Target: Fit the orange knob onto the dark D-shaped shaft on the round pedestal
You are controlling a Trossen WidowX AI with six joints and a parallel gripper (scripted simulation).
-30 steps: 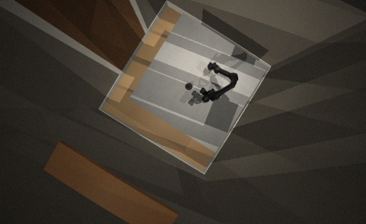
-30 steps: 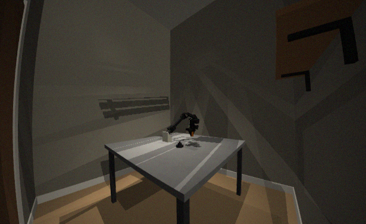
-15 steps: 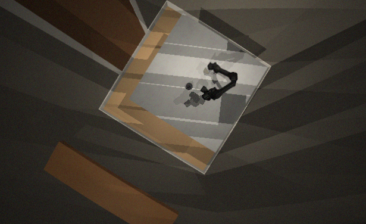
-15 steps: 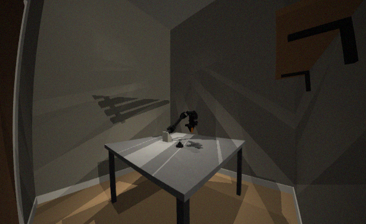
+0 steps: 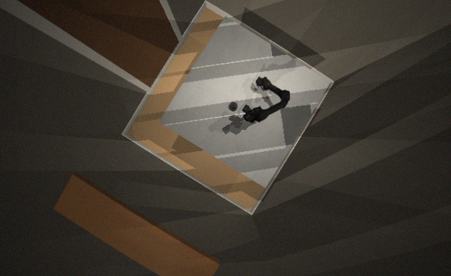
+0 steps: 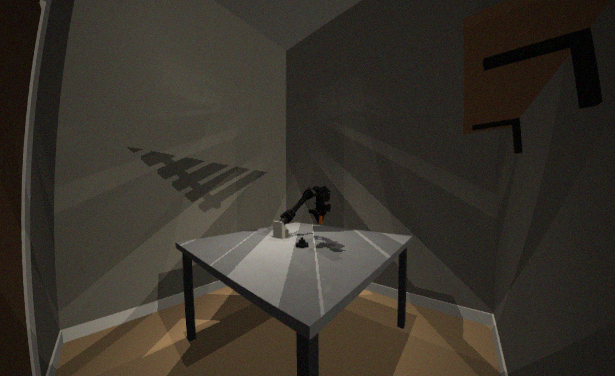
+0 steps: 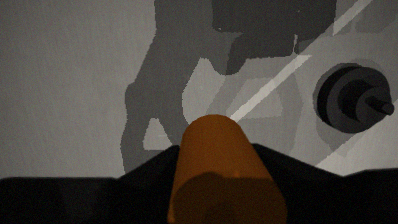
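The dark round pedestal lies 10 mm ahead of my gripper tip, 190 mm to the right of it and 110 mm below it. Round my gripper tip: orange knob 20 mm above.
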